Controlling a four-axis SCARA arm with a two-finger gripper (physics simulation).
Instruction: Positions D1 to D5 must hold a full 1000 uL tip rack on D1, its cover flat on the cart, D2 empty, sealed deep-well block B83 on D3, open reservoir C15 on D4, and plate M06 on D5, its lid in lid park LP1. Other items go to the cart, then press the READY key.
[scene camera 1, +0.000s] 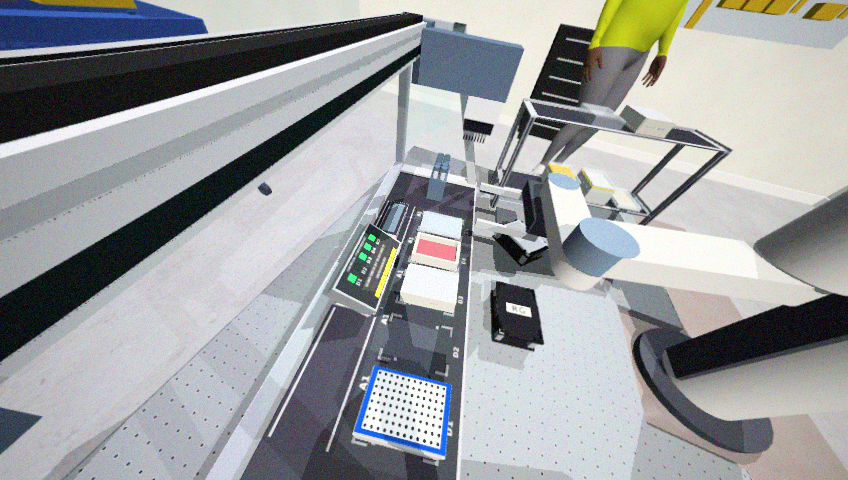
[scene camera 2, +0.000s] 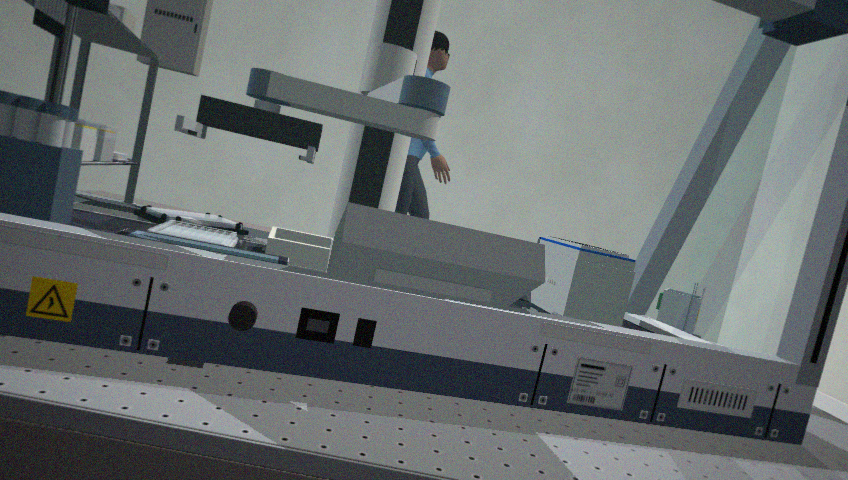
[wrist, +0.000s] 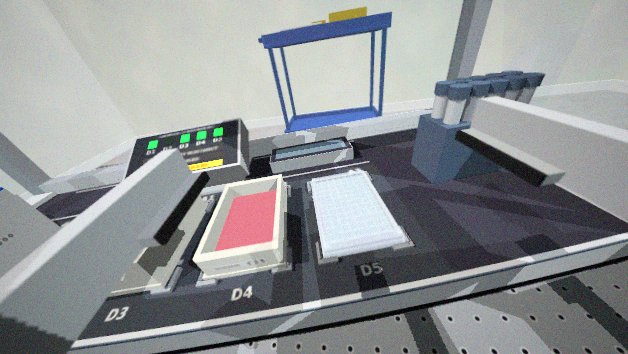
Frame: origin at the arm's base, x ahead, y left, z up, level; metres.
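Seen in the pictures: gripper, fingertip midpoint: (scene camera 1: 478, 202) (scene camera 2: 246, 138) (wrist: 329, 140); arm's base at its link origin: (scene camera 1: 691, 382).
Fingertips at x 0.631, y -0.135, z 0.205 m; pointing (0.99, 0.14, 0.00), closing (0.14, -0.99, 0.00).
Note:
Offsets run from my fingertips to a thing's top centre. "*": to the spot under its first point.
My gripper (scene camera 1: 484, 208) (scene camera 2: 248, 142) (wrist: 329, 140) is open and empty, above the D5 end of the deck. A blue-rimmed tip rack {0.007 m back, 0.476 m left, 0.038 m down} (scene camera 1: 404, 410) sits on D1. D2 (scene camera 1: 413, 342) is bare. A white block {0.035 m ahead, 0.231 m left, 0.088 m down} (scene camera 1: 430, 285) sits on D3. The open reservoir {0.060 m ahead, 0.110 m left, 0.104 m down} (scene camera 1: 436, 249) (wrist: 250, 220) with red liquid is on D4. A pale plate {0.082 m ahead, 0.012 m right, 0.121 m down} (scene camera 1: 440, 224) (wrist: 355, 215) lies flat on D5. The panel {* 0.178 m ahead, 0.279 m left, 0.063 m down} (scene camera 1: 365, 267) (wrist: 187, 145) shows green at D1, D3, D4 and D5, and has a yellow key {* 0.138 m ahead, 0.257 m left, 0.088 m down} (scene camera 1: 386, 273) (wrist: 206, 164). A black-framed lid park {* 0.171 m back, 0.052 m right, 0.139 m down} (scene camera 1: 520, 246) is partly shadowed; its contents are unclear.
A black RG stand (scene camera 1: 517, 315) is beside the deck. The cart (scene camera 1: 721, 149) carries a pale box {0.381 m back, 0.431 m right, 0.200 m up} (scene camera 1: 651, 120) above and yellow-topped boxes {0.255 m back, 0.402 m right, 0.021 m down} (scene camera 1: 562, 172) {0.381 m back, 0.431 m right, 0.021 m down} (scene camera 1: 595, 185) below. A blue tube rack {* 0.149 m ahead, 0.143 m right, 0.055 m down} (scene camera 1: 439, 178) (wrist: 440, 147) stands beyond D5. A person (scene camera 1: 642, 23) stands behind the cart.

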